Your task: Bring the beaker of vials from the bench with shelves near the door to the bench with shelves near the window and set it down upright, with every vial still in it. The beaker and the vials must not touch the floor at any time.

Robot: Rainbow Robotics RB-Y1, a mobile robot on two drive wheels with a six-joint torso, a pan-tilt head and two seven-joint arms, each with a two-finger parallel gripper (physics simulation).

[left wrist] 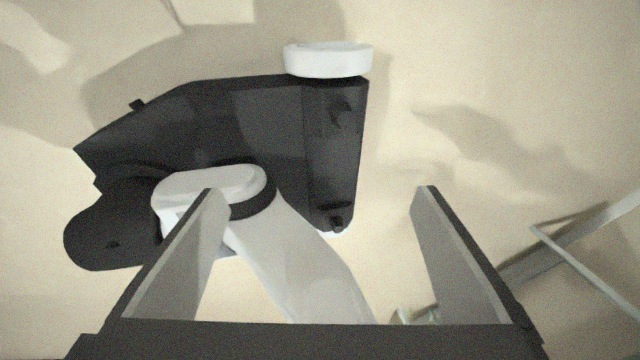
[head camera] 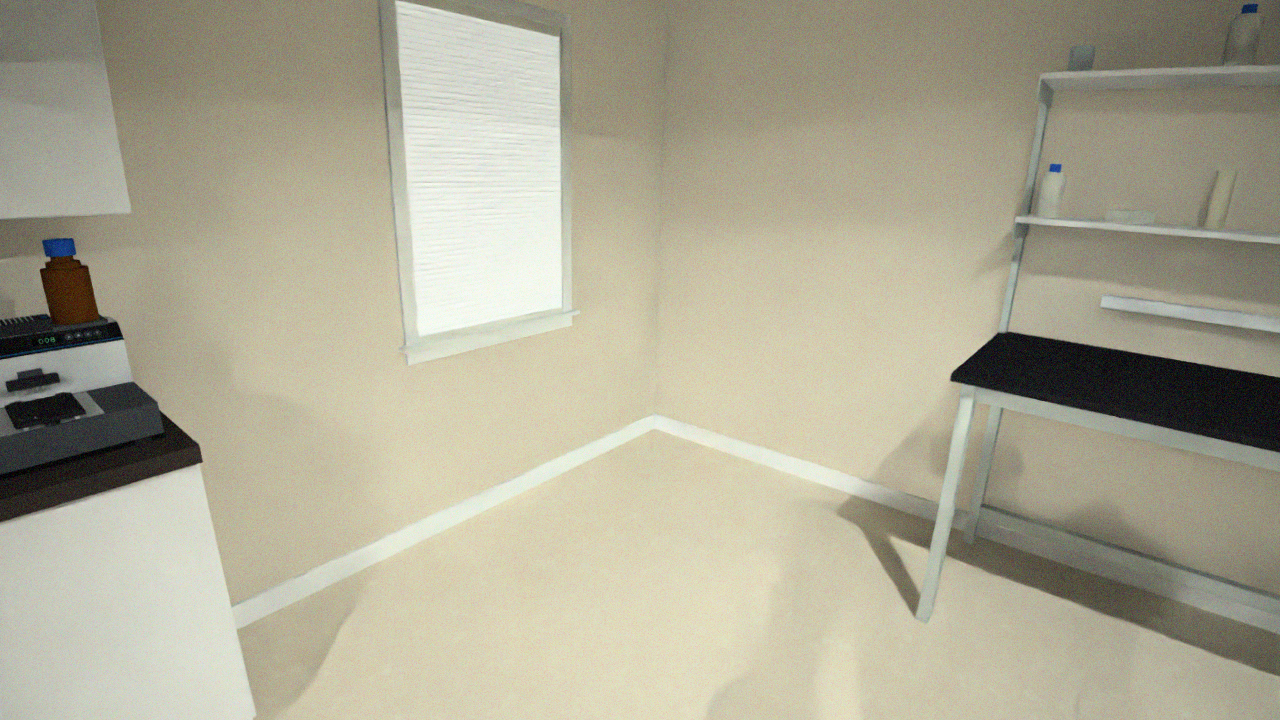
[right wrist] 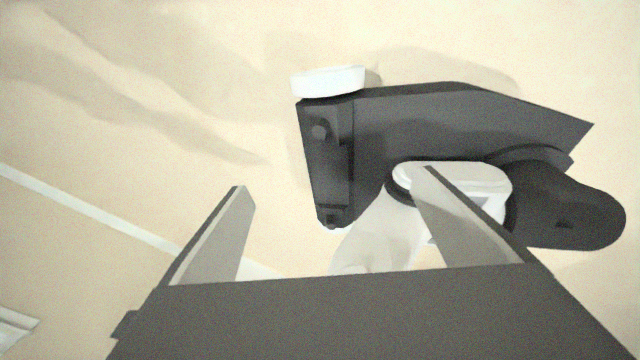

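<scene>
A bench with shelves (head camera: 1118,376) stands at the right in the head view, with a black top, pale legs and two shelves above. It is cut off by the right edge. A window (head camera: 483,170) is in the wall to its left. I cannot make out the beaker of vials in any view. My left gripper (left wrist: 317,199) is open and empty, above the floor beside my own base. My right gripper (right wrist: 328,187) is also open and empty, above the floor on the other side of the base.
A dark-topped counter (head camera: 107,470) with a white front stands at the left, bearing an instrument (head camera: 80,429) and a brown bottle (head camera: 69,291). A white wall cabinet (head camera: 53,116) hangs above. The bench's front leg (head camera: 945,510) stands on the floor. Bottles (head camera: 1051,194) (head camera: 1242,40) stand on the shelves.
</scene>
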